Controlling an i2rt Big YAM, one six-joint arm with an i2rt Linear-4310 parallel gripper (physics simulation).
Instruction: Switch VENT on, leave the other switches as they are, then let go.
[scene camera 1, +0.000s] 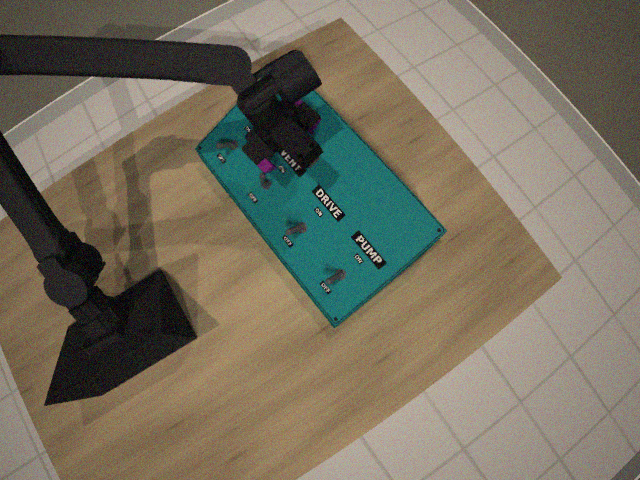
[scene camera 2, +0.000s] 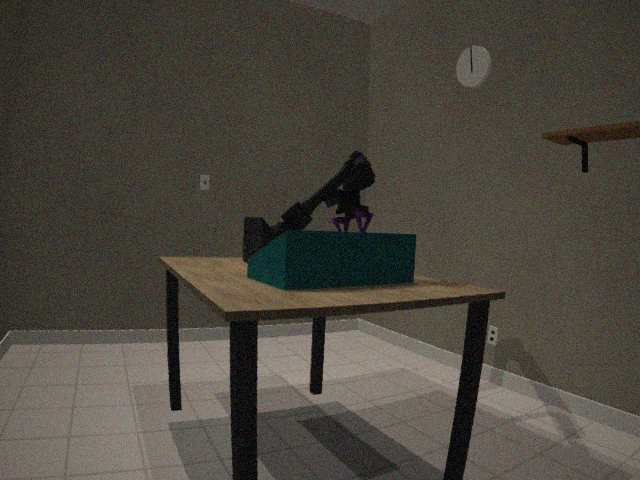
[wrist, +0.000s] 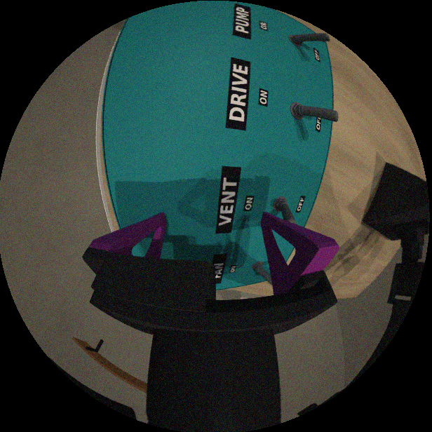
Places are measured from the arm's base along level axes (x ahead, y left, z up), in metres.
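Pixels of known places: arm's base at its link origin: (scene camera 1: 109, 328).
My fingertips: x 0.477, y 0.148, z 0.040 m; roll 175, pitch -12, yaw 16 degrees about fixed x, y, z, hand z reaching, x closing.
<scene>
For each thing: its middle in the pictures, then the offset to it from my fingertips. "*": a spot on its surface instead. Level surfaces: height alone.
- teal switch panel at the middle of its body: (scene camera 1: 311, 190) (scene camera 2: 335, 262) 0.007 m ahead, 0.063 m right, 0.085 m down
- label VENT at a spot on its surface: (scene camera 1: 291, 160) * 0.008 m back, 0.006 m right, 0.029 m down
- VENT lever at the middle of its body: (scene camera 1: 263, 180) 0.076 m back, 0.019 m right, 0.031 m down
- DRIVE lever at the middle of its body: (scene camera 1: 294, 229) 0.066 m back, 0.139 m right, 0.036 m down
- PUMP lever at the middle of its body: (scene camera 1: 334, 277) 0.042 m back, 0.256 m right, 0.036 m down
- FAN lever at the middle of its body: (scene camera 1: 225, 144) 0.113 m back, 0.096 m left, 0.036 m down
- wooden table at its surface level: 0.145 m down
The teal switch panel (scene camera 1: 382, 180) (scene camera 2: 346, 260) (wrist: 165, 100) bears the label VENT (scene camera 1: 291, 160) (wrist: 228, 200). In the wrist view the VENT lever (scene camera 1: 265, 180) (wrist: 281, 205) slants down on the OFF side, its end partly behind the right-hand purple finger. It looks less tilted than the DRIVE lever; its exact setting and any contact are unclear. The DRIVE lever (scene camera 1: 296, 228) (wrist: 316, 113) and PUMP lever (scene camera 1: 334, 276) (wrist: 311, 38) lean to OFF. The FAN lever (scene camera 1: 227, 144) (wrist: 261, 269) is partly hidden. My gripper (scene camera 1: 291, 144) (scene camera 2: 354, 230) (wrist: 213, 217) is open and empty, low over the panel near VENT.
The panel is a sloped box on the wooden table (scene camera 1: 413, 330) (scene camera 2: 206, 279). The arm's black base (scene camera 1: 129, 330) (scene camera 2: 254, 235) stands on the table beside the panel's lower side. A wall shelf (scene camera 2: 594, 132) is at the right in the second scene view.
</scene>
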